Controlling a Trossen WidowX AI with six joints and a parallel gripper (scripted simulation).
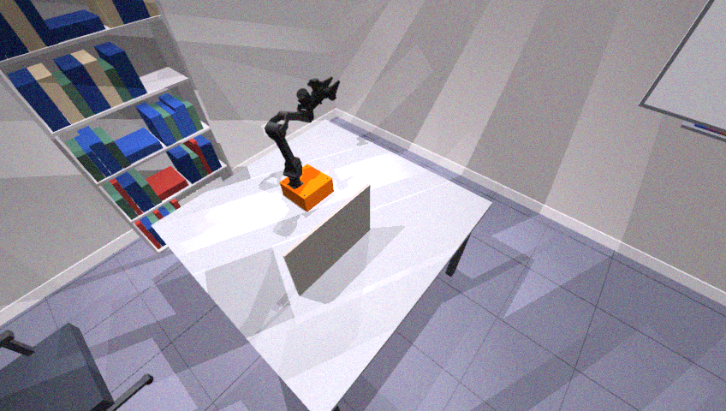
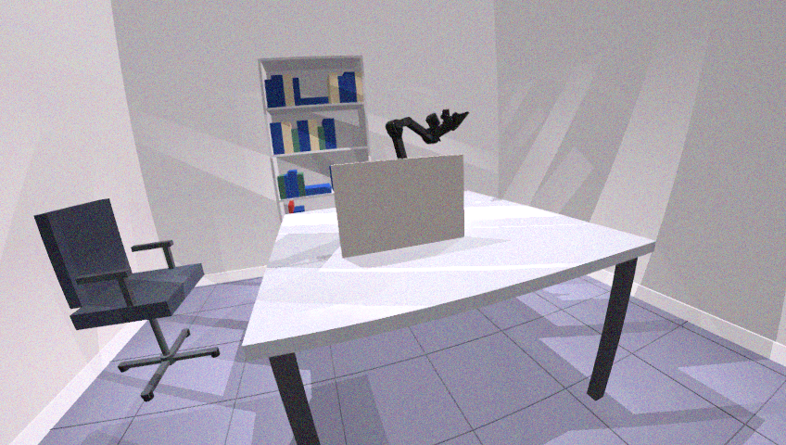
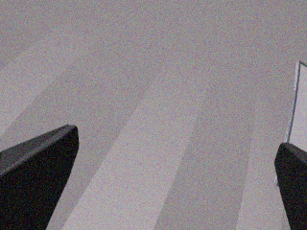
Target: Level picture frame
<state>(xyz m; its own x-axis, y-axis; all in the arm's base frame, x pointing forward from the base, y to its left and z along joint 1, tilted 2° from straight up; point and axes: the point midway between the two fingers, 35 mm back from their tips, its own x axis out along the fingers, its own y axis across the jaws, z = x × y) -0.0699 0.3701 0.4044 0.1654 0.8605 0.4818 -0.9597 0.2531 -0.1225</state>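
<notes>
Right now my gripper tip is 52 cm to the left of the red picture frame, 52 cm short of it and 34 cm above it. Also, from my gripper tip: beige wall panel 53 cm to the right, 53 cm ahead, 35 cm below.
</notes>
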